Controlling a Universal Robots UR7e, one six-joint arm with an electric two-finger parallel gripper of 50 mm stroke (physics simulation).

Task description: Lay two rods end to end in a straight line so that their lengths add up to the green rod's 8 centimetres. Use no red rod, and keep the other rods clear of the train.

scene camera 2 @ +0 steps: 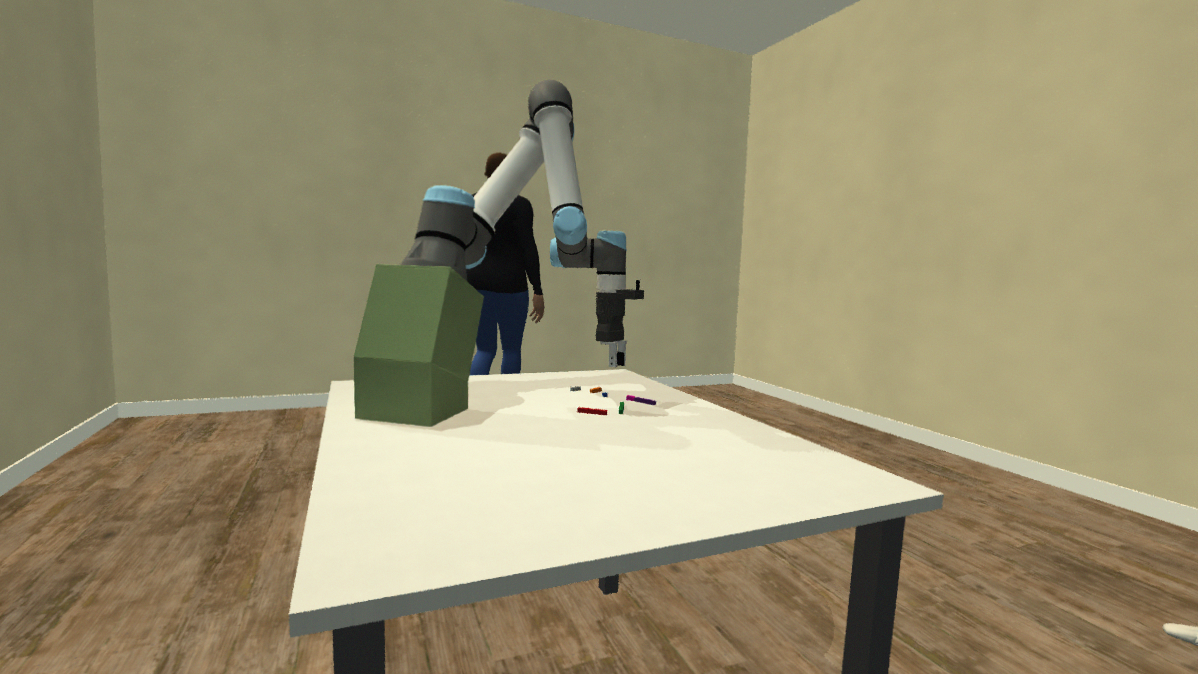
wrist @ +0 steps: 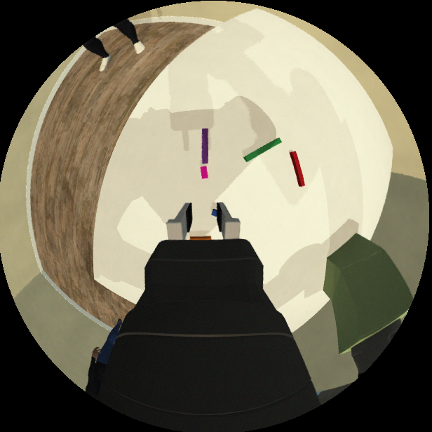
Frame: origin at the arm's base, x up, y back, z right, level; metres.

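Where they show: gripper, fingertip midpoint: (scene camera 2: 617, 366); arm's base at its link origin: (scene camera 2: 432, 281).
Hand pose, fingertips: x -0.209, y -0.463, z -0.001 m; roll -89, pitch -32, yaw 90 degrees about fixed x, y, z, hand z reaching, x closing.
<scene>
Things, the pixels of their centre, and the offset from my fingertips. Level surfaces: height alone.
- long purple rod at the middle of its body: (scene camera 2: 645, 401) dx -0.077, dy -0.048, dz +0.078 m
- short magenta rod at the middle of its body: (scene camera 2: 630, 398) dx -0.077, dy -0.026, dz +0.039 m
- green rod at the middle of its body: (scene camera 2: 621, 407) dx -0.077, dy +0.038, dz +0.132 m
- red rod at the middle of its body: (scene camera 2: 592, 411) dx -0.077, dy +0.117, dz +0.149 m
- small blue rod at the middle of its body: (scene camera 2: 605, 394) dx -0.077, dy +0.027, dz -0.010 m
- orange rod at the middle of its body: (scene camera 2: 595, 390) dx -0.077, dy +0.032, dz -0.069 m
- grey rod at the middle of its body: (scene camera 2: 575, 388) dx -0.077, dy +0.080, dz -0.098 m
- white table at its surface level: dx -0.082 m
A long purple rod (scene camera 2: 645, 401) (wrist: 205, 146) and a short magenta rod (scene camera 2: 630, 398) (wrist: 204, 172) lie end to end, nearly in one line. The magenta rod looks very slightly turned. A thin pale strip shows between their facing ends in the wrist view; I cannot tell whether they touch. The green rod (scene camera 2: 621, 408) (wrist: 263, 149) lies slantwise to their right in the wrist view, apart from them. A red rod (scene camera 2: 592, 410) (wrist: 297, 169) lies beyond it. My gripper (scene camera 2: 617, 365) (wrist: 204, 211) is open and empty, raised above the table.
A small blue rod (scene camera 2: 604, 394) (wrist: 214, 212) and an orange rod (scene camera 2: 595, 389) (wrist: 200, 238) lie partly hidden by the gripper in the wrist view. A grey rod (scene camera 2: 574, 388) lies farther left on the white table (scene camera 2: 502, 519). The green pedestal (scene camera 2: 393, 389) (wrist: 370, 295) stands at the table's side.
</scene>
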